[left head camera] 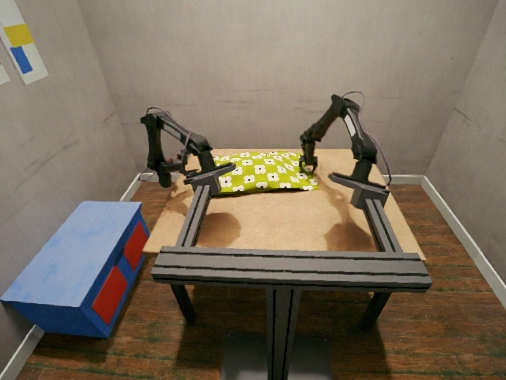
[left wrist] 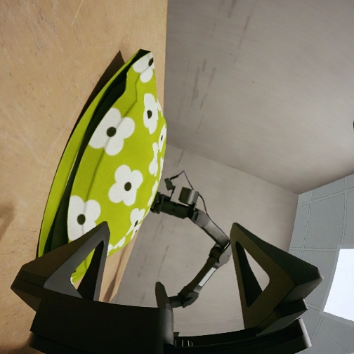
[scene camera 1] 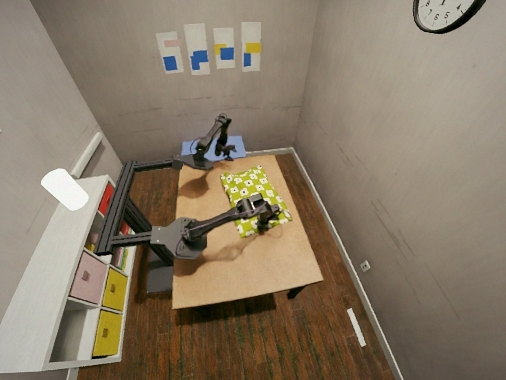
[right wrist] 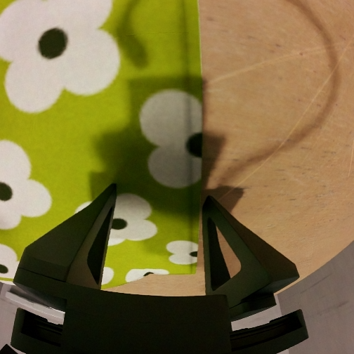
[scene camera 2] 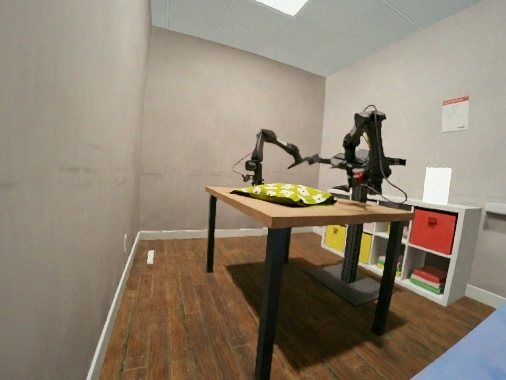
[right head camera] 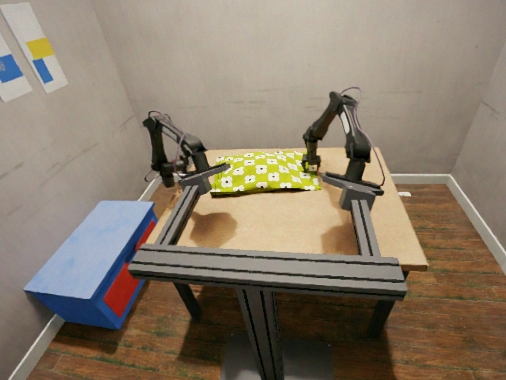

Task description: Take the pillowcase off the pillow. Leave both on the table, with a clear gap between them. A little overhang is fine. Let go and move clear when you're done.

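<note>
The pillowcase [left head camera: 260, 172] [right head camera: 252, 172] [scene camera 1: 245, 187] [scene camera 2: 290, 193] [left wrist: 106, 167], green with white flowers, lies bulging on the table [left head camera: 280, 220] [scene camera 1: 250, 280]. Its open end, at the left in the head views, shows a dark gap between two layers in the left wrist view. No pillow surface can be made out; the bulge suggests it is inside. My left gripper [left wrist: 169, 229] [scene camera 1: 232, 153] is open and empty, off the open end. My right gripper [right wrist: 161, 196] [left head camera: 307, 169] is partly open, low over the case's far right corner, its fingers on either side of the side edge, apparently holding nothing.
A blue cabinet [left head camera: 75, 250] [right head camera: 90, 250] stands on the floor left of the table. The dark frame beam [left head camera: 295, 265] [right head camera: 270, 270] crosses the near side. A white shelf unit [scene camera 1: 30, 300] stands behind the frame in scene camera 1.
</note>
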